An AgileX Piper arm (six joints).
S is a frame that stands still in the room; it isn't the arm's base.
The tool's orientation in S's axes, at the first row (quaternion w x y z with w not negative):
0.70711, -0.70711, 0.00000, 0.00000
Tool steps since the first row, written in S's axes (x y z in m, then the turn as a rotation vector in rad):
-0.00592, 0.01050, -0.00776, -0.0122, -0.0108, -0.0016
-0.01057, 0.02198, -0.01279, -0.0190, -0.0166, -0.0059
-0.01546, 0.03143, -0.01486, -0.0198, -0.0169, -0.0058
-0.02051, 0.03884, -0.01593, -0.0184, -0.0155, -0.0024
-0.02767, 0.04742, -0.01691, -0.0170, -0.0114, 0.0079
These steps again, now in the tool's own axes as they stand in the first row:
-0.00592, 0.00776, 0.01050, -0.0122, 0.0016, -0.0108
-0.01057, 0.01279, 0.02198, -0.0190, 0.0059, -0.0166
-0.01546, 0.01486, 0.03143, -0.0198, 0.0058, -0.0169
-0.02051, 0.01593, 0.03884, -0.0184, 0.0024, -0.0155
-0.02767, 0.01691, 0.04742, -0.0170, -0.0079, -0.0114

